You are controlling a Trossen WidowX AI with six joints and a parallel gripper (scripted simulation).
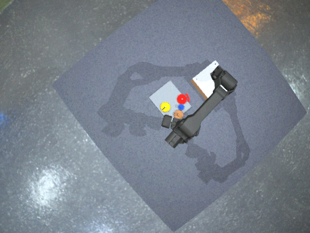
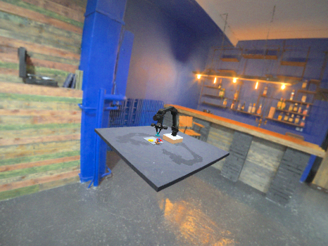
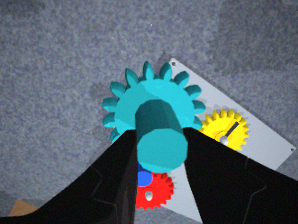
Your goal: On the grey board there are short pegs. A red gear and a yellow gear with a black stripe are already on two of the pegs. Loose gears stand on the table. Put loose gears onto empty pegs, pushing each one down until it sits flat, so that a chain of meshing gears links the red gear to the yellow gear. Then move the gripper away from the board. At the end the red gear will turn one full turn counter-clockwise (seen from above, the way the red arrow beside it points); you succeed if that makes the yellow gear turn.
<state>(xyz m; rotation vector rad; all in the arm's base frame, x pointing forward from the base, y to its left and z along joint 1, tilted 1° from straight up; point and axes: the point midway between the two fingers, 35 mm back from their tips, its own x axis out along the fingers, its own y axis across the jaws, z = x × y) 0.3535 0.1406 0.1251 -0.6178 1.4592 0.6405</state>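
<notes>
Right now my gripper tip is 12 cm above the orange gear, 4 cm to the left of it and 4 cm past it. The rest, counted from my gripper tip: blue gear (12 cm below, 8 cm behind, 7 cm to the right); cyan gear (1 cm below); red gear (13 cm below, 12 cm to the right, 11 cm behind).
</notes>
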